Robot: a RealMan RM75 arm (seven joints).
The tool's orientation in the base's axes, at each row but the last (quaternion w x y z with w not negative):
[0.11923, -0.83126, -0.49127, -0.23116]
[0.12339, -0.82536, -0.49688, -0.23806]
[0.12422, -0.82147, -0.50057, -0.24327]
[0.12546, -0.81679, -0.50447, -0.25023]
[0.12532, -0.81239, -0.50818, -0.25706]
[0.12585, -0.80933, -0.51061, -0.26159]
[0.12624, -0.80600, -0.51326, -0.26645]
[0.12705, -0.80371, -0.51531, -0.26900]
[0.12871, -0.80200, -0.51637, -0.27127]
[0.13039, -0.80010, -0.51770, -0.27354]
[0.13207, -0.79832, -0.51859, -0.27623]
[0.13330, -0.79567, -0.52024, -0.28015]
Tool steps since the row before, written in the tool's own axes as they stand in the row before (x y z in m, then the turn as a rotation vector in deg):
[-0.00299, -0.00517, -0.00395, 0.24, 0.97, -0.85]
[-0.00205, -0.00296, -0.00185, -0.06, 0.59, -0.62]
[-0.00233, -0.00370, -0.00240, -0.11, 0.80, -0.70]
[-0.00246, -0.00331, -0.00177, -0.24, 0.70, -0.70]
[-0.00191, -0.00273, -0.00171, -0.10, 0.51, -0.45]
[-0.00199, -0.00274, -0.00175, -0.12, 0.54, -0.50]
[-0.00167, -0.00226, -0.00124, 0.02, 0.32, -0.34]
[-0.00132, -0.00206, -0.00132, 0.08, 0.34, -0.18]
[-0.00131, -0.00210, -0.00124, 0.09, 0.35, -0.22]
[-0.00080, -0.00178, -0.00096, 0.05, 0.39, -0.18]
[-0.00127, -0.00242, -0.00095, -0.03, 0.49, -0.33]
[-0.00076, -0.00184, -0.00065, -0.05, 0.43, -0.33]
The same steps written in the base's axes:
[-0.00679, -0.00143, 0.00177, 0.72, -0.65, 0.88]
[-0.00391, -0.00097, 0.00043, 0.33, -0.60, 0.52]
[-0.00481, -0.00112, 0.00067, 0.47, -0.77, 0.57]
[-0.00433, -0.00116, 0.00002, 0.34, -0.82, 0.50]
[-0.00360, -0.00101, 0.00023, 0.29, -0.52, 0.35]
[-0.00364, -0.00111, 0.00018, 0.29, -0.57, 0.38]
[-0.00295, -0.00086, -0.00007, 0.19, -0.29, 0.31]
[-0.00267, -0.00074, 0.00019, 0.28, -0.17, 0.22]
[-0.00268, -0.00069, 0.00012, 0.28, -0.19, 0.26]
[-0.00214, -0.00031, 0.00019, 0.31, -0.22, 0.20]
[-0.00286, -0.00040, -0.00015, 0.33, -0.40, 0.29]
[-0.00209, -0.00012, -0.00007, 0.27, -0.39, 0.27]

